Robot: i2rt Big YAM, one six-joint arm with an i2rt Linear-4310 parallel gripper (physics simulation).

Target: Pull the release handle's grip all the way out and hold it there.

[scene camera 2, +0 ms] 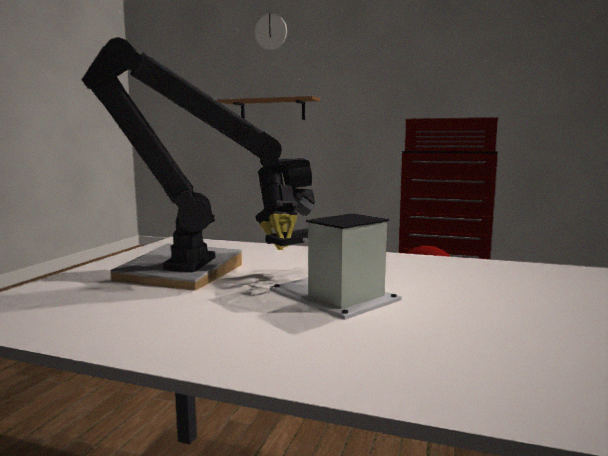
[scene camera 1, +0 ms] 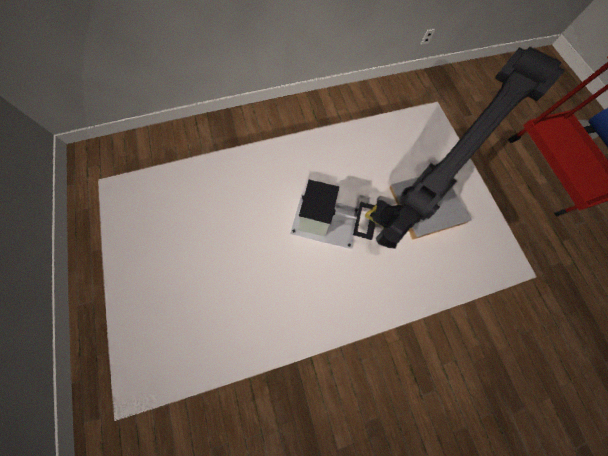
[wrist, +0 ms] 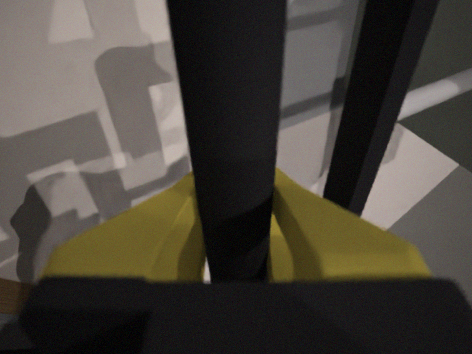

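Observation:
The release handle's grip [scene camera 1: 357,225] [scene camera 2: 299,236] [wrist: 232,100] is a black rectangular frame, standing out from the side of a pale green box [scene camera 1: 315,226] [scene camera 2: 345,265] with a black top. A pale rod [scene camera 1: 346,216] [wrist: 440,92] shows between the box and the grip, with a gap between them in scene camera 1. My gripper [scene camera 1: 371,213] [scene camera 2: 281,241] [wrist: 235,176] has its yellow fingers shut on the grip's outer bar, the one farther from the box. The bar runs between both fingers in the wrist view. The fingertips' lower ends are partly hidden behind the bar.
The box stands on a grey plate [scene camera 1: 340,236] [scene camera 2: 292,288] with dark bolts, on a white table [scene camera 1: 225,300] [scene camera 2: 450,360]. The arm's grey-topped base board [scene camera 1: 450,215] [scene camera 2: 135,272] lies on the opposite side of the grip from the box. A red cabinet [scene camera 2: 447,200] stands behind the table.

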